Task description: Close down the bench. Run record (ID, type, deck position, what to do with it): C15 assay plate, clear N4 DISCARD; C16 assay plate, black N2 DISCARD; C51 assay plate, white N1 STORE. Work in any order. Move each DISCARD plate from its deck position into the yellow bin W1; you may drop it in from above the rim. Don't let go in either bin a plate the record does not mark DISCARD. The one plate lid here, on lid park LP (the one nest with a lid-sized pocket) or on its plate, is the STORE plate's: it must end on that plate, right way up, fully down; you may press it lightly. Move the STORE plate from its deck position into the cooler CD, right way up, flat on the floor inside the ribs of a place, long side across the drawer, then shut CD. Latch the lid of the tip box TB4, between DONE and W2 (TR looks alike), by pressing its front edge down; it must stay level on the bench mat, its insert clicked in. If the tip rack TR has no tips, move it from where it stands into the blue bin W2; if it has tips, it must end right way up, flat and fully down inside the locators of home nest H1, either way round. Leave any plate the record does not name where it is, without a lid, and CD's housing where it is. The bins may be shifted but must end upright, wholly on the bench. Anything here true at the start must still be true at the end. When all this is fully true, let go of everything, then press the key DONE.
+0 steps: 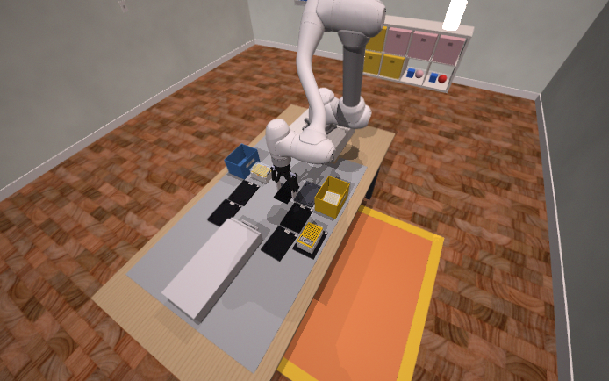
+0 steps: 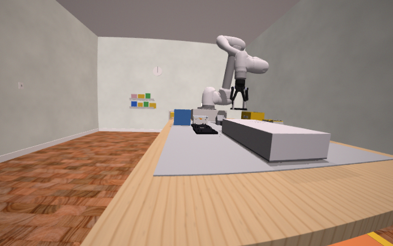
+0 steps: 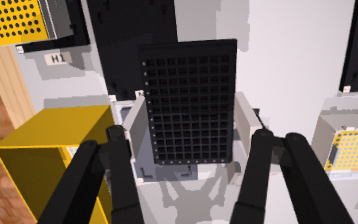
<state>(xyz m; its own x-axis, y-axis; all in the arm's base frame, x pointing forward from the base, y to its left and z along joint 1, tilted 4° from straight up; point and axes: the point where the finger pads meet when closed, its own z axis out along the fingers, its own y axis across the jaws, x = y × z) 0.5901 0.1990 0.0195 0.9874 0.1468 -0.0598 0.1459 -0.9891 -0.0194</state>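
The yellow bin W1 is 180 mm to the left of my hand, 170 mm behind it and 130 mm below it. The rest, counted from my hand: black assay plate: 20 mm below; grey lid park: 160 mm below, 150 mm behind, 40 mm to the left; black nest N3: 160 mm below, 80 mm to the left, 30 mm ahead.
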